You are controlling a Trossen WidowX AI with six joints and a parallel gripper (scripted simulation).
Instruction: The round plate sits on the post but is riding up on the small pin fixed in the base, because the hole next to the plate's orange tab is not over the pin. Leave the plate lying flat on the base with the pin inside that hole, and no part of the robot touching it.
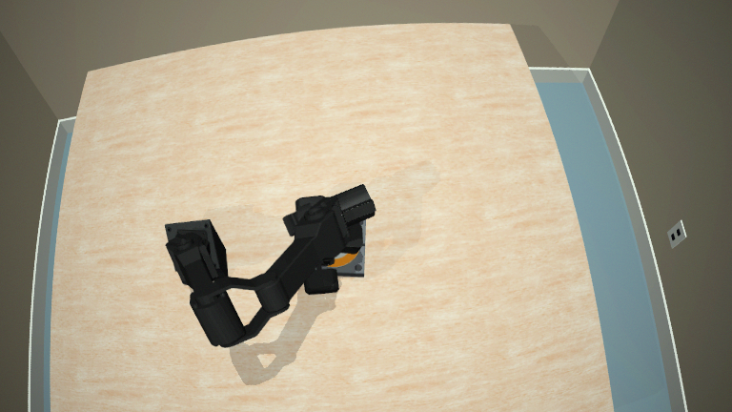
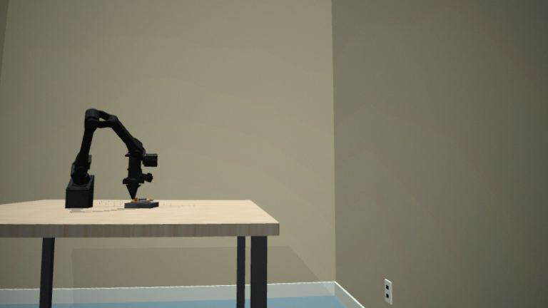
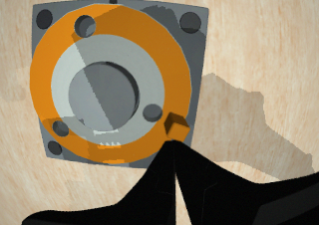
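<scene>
Now: the grey base 4 cm to the left of my gripper tip, 3 cm ahead of it and 2 cm below it.
</scene>
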